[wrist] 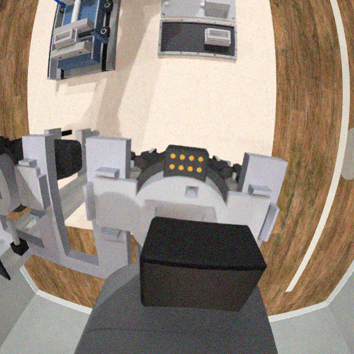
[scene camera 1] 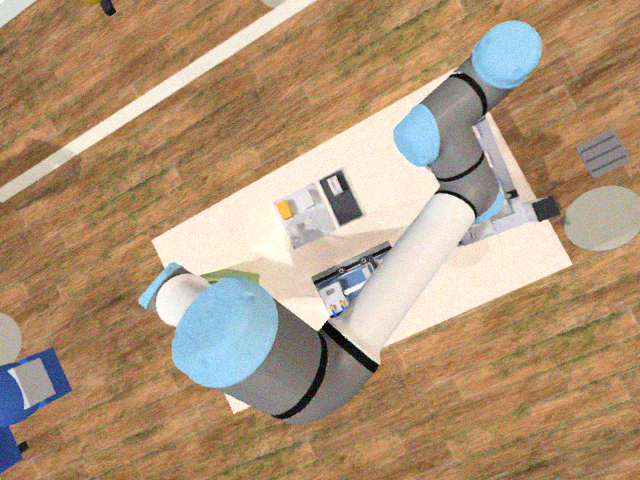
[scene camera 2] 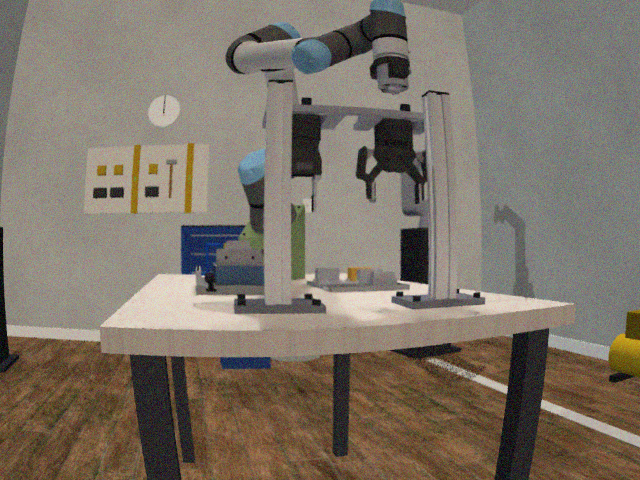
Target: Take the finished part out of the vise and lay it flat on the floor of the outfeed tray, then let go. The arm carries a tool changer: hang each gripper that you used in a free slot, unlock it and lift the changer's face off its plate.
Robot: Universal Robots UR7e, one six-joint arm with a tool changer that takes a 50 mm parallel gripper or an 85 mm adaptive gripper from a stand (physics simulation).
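Frame: origin at the arm's base, x ahead, y left, z up, level; metres.
Seen in the pictures: hand, its tool point: (scene camera 2: 393, 88).
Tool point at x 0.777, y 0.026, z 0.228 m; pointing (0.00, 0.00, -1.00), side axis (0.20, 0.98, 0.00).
Note:
Pixels of each thing's top centre, then the offset from my tool point to it. "*": a spot on its surface instead.
- blue vise, centre of its top: (scene camera 2: 233, 247) (scene camera 1: 361, 288) dx -0.370, dy -0.237, dz -0.316 m
- light grey block, centre of its top: (scene camera 2: 383, 271) (scene camera 1: 334, 184) dx -0.259, dy +0.098, dz -0.374 m
- gripper stand's post, a spot on its surface: (scene camera 2: 439, 196) * dx +0.135, dy +0.007, dz -0.231 m
- orange block, centre of its top: (scene camera 2: 359, 267) (scene camera 1: 283, 209) dx -0.454, dy +0.126, dz -0.371 m
The changer's face (scene camera 2: 392, 88) is bare and hangs a little above the right slot in scene camera 2. My 85 mm adaptive gripper (scene camera 2: 394, 198) hangs in that slot, its fingers apart and nothing between them. Its round plate (wrist: 182, 200) lies below the wrist. The 50 mm parallel gripper (scene camera 2: 313, 195) hangs in the other slot; the post partly hides it. The blue vise (scene camera 1: 356, 279) (wrist: 85, 61) has a light grey part (wrist: 65, 37) between its jaws. A dark-floored tray (scene camera 1: 351, 209) (wrist: 175, 37) holds a light grey block (scene camera 1: 334, 184) (wrist: 217, 36) near one edge.
The gripper stand's post (scene camera 2: 439, 196) rises beside the right slot. A grey tray (scene camera 1: 315, 222) adjoins the dark-floored one and holds an orange block (scene camera 1: 284, 209) (scene camera 2: 352, 273) and grey blocks. A green bracket (scene camera 1: 232, 273) (scene camera 2: 298, 242) stands near the arm's base. The forearm covers part of the vise in scene camera 1.

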